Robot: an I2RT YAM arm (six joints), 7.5 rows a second.
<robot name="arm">
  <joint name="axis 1" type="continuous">
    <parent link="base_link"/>
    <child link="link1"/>
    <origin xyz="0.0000 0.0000 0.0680" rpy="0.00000 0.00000 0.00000"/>
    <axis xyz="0 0 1"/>
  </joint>
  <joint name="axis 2" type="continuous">
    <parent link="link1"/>
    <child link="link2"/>
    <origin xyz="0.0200 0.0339 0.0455" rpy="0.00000 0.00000 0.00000"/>
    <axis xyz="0 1 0"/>
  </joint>
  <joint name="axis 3" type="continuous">
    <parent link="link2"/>
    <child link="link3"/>
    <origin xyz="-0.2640 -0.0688 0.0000" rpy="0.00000 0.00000 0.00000"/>
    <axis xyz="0 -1 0"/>
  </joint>
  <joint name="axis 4" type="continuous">
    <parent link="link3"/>
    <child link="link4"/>
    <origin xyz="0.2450 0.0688 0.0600" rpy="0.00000 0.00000 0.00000"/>
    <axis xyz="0 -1 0"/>
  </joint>
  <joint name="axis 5" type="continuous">
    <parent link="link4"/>
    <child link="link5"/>
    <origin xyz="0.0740 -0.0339 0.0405" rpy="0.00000 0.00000 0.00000"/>
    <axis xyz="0 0 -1"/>
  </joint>
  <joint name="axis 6" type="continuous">
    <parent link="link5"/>
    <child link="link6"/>
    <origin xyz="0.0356 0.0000 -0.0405" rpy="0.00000 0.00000 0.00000"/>
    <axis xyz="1 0 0"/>
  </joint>
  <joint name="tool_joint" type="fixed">
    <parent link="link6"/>
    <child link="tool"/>
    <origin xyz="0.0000 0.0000 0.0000" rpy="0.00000 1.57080 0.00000"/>
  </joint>
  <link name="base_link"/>
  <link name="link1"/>
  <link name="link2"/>
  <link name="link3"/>
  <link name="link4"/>
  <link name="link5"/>
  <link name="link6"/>
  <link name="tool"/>
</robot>
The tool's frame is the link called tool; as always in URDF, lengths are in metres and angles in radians. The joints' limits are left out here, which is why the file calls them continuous.
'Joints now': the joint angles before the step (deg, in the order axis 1, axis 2, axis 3, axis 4, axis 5, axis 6). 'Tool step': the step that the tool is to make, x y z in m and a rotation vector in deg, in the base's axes. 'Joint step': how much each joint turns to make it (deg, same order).
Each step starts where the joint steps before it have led.
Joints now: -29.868, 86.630, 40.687, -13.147, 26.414, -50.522
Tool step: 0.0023, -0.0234, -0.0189, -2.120, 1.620, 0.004
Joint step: -3.796, 5.872, -0.009, 7.932, 0.244, -5.174
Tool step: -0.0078, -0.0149, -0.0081, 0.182, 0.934, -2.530
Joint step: -3.312, 2.079, 0.014, 1.633, -0.094, -0.972
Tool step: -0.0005, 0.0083, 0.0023, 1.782, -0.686, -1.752
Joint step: 1.271, -1.191, 0.018, -3.484, 0.002, 3.958
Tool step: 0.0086, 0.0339, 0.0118, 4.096, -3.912, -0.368
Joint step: 6.660, -4.051, 0.073, -7.290, -1.511, 9.808
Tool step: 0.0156, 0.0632, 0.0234, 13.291, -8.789, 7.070
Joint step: 12.400, -6.311, 1.229, -8.680, -11.711, 12.356
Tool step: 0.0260, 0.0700, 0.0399, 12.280, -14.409, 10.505
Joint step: 14.454, -4.179, 4.013, 2.519, -10.379, 10.847
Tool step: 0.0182, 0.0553, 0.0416, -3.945, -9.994, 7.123
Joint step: 11.749, -0.145, 6.741, 2.797, 6.463, 0.407
